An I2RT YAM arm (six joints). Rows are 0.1 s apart.
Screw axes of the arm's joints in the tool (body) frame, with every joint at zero. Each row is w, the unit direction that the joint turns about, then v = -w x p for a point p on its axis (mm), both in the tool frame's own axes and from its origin. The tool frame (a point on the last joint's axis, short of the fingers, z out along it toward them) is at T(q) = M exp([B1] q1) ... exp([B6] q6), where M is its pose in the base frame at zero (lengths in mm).
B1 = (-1, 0, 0, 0, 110.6, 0)
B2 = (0, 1, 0, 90.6, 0, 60)
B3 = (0, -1, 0, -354.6, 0, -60)
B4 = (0, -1, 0, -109.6, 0, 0)
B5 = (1, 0, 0, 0, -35.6, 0)
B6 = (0, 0, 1, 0, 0, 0)
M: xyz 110.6 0 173.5 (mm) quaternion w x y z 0.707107 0 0.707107 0
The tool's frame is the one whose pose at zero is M.
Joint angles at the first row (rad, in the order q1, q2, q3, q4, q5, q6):
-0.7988, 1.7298, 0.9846, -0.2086, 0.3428, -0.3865
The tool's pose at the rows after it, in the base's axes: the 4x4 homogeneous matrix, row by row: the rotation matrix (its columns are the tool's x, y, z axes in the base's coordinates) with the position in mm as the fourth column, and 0 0 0 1 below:
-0.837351 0.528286 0.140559 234.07; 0.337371 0.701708 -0.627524 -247.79; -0.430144 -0.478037 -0.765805 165.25; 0 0 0 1
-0.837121 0.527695 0.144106 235.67; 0.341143 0.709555 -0.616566 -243.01; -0.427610 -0.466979 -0.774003 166.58; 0 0 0 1
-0.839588 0.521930 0.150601 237.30; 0.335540 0.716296 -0.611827 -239.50; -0.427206 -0.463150 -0.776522 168.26; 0 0 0 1
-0.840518 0.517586 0.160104 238.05; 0.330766 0.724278 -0.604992 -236.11; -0.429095 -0.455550 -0.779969 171.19; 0 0 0 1
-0.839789 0.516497 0.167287 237.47; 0.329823 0.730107 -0.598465 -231.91; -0.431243 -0.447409 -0.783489 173.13; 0 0 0 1
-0.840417 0.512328 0.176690 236.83; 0.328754 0.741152 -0.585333 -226.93; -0.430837 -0.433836 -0.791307 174.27; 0 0 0 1
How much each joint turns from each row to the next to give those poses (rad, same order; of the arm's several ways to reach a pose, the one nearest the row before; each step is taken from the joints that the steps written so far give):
0.0214, -0.0151, -0.0140, -0.0036, 0.0133, 0.0073
0.0130, -0.0085, 0.0000, -0.0219, -0.0035, 0.0163
0.0106, -0.0075, 0.0000, -0.0109, -0.0025, 0.0040
0.0082, -0.0120, 0.0004, -0.0149, -0.0076, 0.0041
0.0075, -0.0152, -0.0073, -0.0114, -0.0061, 0.0077
0.0086, -0.0149, -0.0087, -0.0149, -0.0121, 0.0083

